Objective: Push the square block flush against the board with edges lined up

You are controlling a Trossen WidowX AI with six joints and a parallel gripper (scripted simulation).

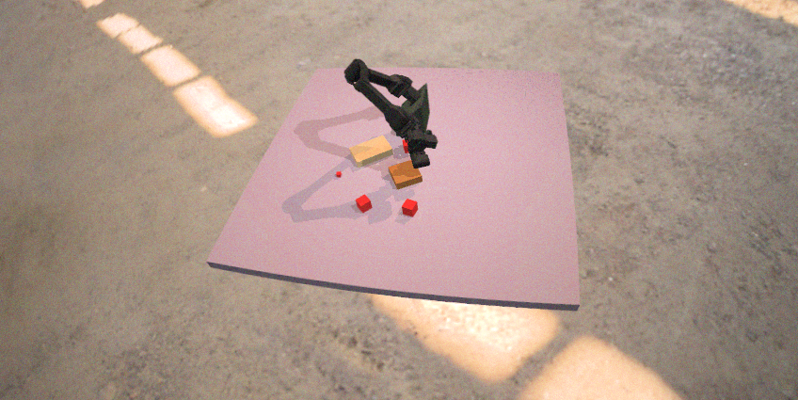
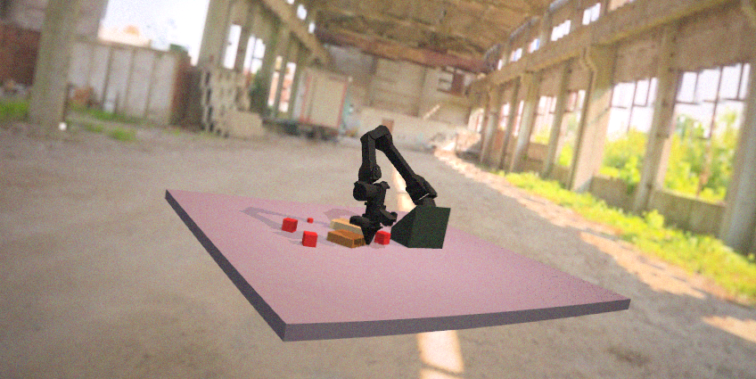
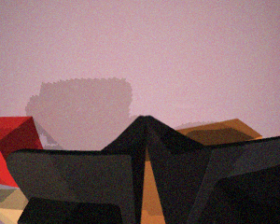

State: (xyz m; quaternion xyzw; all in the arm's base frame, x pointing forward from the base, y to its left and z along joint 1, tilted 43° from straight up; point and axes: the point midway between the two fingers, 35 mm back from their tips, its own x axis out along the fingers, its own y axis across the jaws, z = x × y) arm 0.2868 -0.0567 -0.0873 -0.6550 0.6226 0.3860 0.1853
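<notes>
My gripper tip is 60 mm short of the square block, 50 mm to the left of it and 10 mm below it. From my gripper tip the other things lie so: red piece (40 mm ahead, 310 mm to the right); then board (80 mm behind, 200 mm to the right, 10 mm above).
</notes>
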